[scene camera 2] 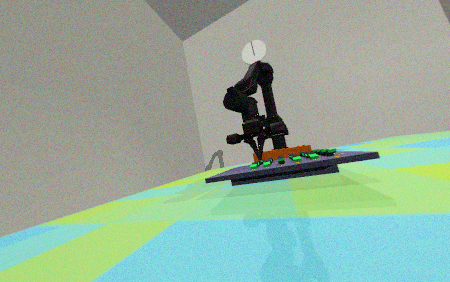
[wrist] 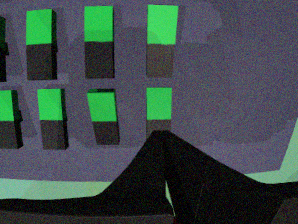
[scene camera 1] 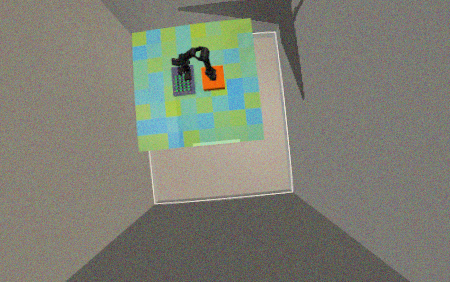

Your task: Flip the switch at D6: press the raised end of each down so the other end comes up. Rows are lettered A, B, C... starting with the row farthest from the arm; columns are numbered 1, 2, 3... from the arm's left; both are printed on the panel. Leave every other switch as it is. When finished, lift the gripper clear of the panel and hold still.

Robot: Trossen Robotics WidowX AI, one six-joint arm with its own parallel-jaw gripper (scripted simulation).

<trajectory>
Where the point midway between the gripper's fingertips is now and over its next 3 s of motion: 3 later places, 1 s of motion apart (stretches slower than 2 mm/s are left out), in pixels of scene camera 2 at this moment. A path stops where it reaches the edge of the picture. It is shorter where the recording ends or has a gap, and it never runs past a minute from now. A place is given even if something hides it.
My gripper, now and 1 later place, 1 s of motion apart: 260,159; 257,147
</trajectory>
